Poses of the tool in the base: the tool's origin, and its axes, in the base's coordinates. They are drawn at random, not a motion.
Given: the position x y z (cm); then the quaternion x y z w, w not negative.
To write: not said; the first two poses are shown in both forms.
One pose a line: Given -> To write
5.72 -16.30 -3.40 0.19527 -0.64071 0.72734 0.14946 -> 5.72 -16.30 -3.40 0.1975 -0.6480 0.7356 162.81
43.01 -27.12 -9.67 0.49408 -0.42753 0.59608 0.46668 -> 43.01 -27.12 -9.67 0.5586 -0.4834 0.6740 124.36
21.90 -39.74 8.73 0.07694 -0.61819 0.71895 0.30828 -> 21.90 -39.74 8.73 0.0809 -0.6498 0.7558 144.09
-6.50 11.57 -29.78 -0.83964 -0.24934 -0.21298 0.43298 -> -6.50 11.57 -29.78 -0.9315 -0.2766 -0.2363 128.69
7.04 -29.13 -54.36 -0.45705 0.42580 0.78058 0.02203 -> 7.04 -29.13 -54.36 -0.4572 0.4259 0.7808 177.48
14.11 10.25 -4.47 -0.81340 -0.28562 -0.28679 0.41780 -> 14.11 10.25 -4.47 -0.8953 -0.3144 -0.3157 130.61
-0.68 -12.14 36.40 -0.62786 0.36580 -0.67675 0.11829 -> -0.68 -12.14 36.40 -0.6323 0.3684 -0.6815 166.41
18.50 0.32 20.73 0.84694 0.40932 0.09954 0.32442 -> 18.50 0.32 20.73 0.8954 0.4327 0.1052 142.14
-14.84 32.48 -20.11 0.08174 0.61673 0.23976 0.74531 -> -14.84 32.48 -20.11 0.1226 0.9250 0.3596 83.63
